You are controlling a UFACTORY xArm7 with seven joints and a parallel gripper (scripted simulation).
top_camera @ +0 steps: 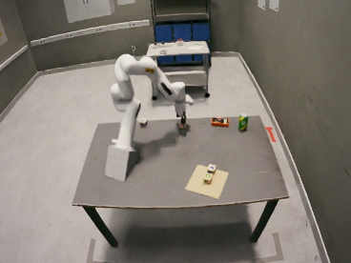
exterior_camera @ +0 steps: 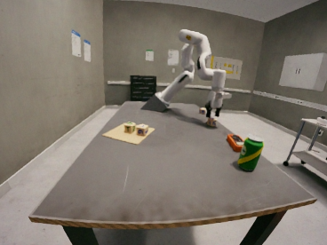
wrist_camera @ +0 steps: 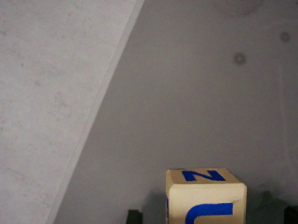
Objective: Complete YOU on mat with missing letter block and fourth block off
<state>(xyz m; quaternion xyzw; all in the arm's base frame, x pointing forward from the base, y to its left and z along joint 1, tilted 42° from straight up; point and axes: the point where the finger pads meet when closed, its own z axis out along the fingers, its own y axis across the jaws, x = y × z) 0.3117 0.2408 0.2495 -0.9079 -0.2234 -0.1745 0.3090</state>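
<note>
Right now my hand is 22 cm short of the tan mat, 48 cm to the left of it and 7 cm above it. Also, from my hand: green can 45 cm ahead, 2 cm to the left, 1 cm below; orange device 28 cm ahead, 5 cm to the left, 5 cm below; block 28 cm behind, 5 cm below.
</note>
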